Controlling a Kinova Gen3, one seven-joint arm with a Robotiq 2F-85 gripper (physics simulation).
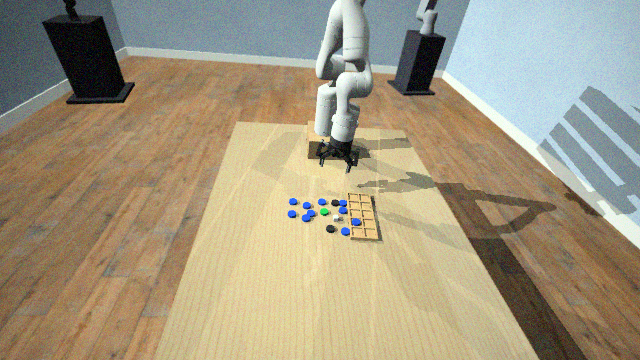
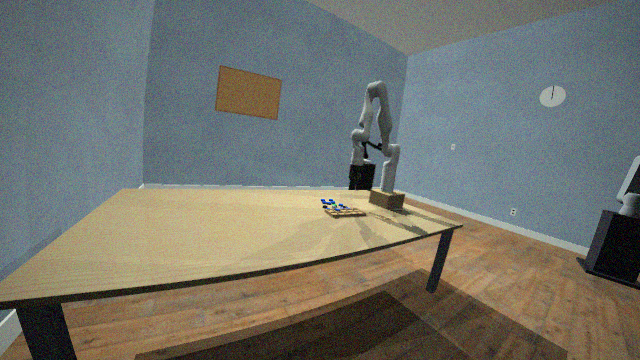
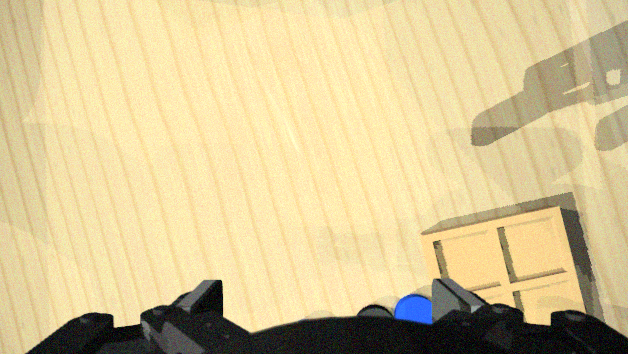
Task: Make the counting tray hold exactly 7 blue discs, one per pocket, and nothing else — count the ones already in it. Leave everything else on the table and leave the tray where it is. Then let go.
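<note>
The wooden counting tray (image 1: 364, 238) (image 2: 350, 214) (image 3: 465, 231) has two columns of pockets. One blue disc (image 1: 356, 221) is in the left column, fourth pocket from the back; the other pockets look empty. Several blue discs lie on the table left of the tray, among them a far-left one (image 1: 293, 201), one near the tray's front corner (image 1: 345, 231), one beside its left wall (image 1: 342, 210) and one near its back corner (image 1: 343, 203) (image 3: 414, 309). My gripper (image 1: 335, 168) (image 3: 327, 302) is open and empty, above the table behind the discs and tray.
A green disc (image 1: 324, 212), a white cube (image 1: 336, 218), a front black disc (image 1: 330, 228) and a back black disc (image 1: 335, 203) (image 3: 375, 311) lie among the blue discs. The back black disc is close beside a blue one. The arm's wooden base block (image 2: 386, 199) stands at the table's back.
</note>
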